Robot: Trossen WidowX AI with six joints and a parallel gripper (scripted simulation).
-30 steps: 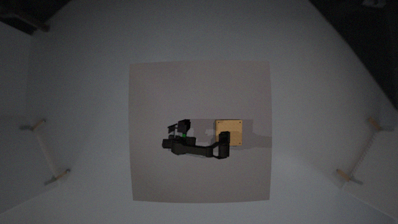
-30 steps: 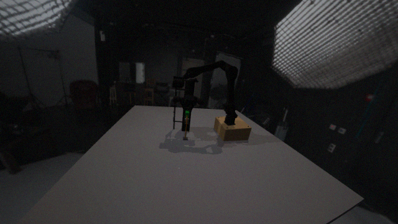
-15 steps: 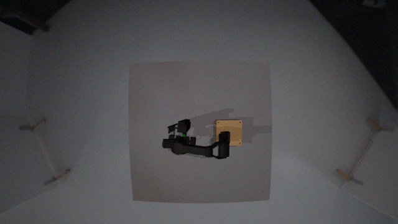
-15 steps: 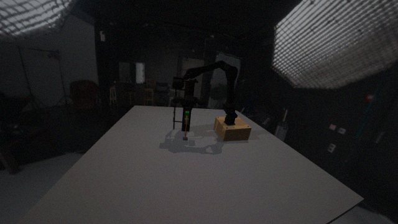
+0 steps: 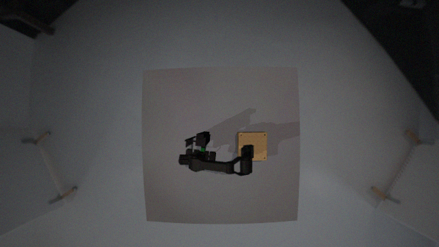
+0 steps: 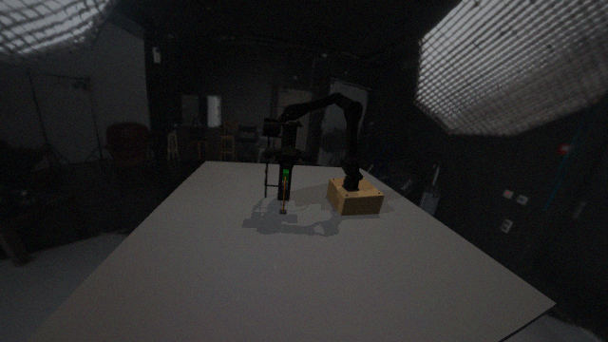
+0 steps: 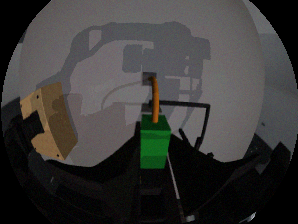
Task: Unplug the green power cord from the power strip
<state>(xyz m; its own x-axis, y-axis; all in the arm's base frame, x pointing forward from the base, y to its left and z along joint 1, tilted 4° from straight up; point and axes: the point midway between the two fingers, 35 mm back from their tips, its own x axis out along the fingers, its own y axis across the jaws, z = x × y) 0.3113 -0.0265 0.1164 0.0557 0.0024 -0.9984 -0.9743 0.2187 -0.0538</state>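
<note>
The green plug is 30 mm to the right of my gripper tip.
</note>
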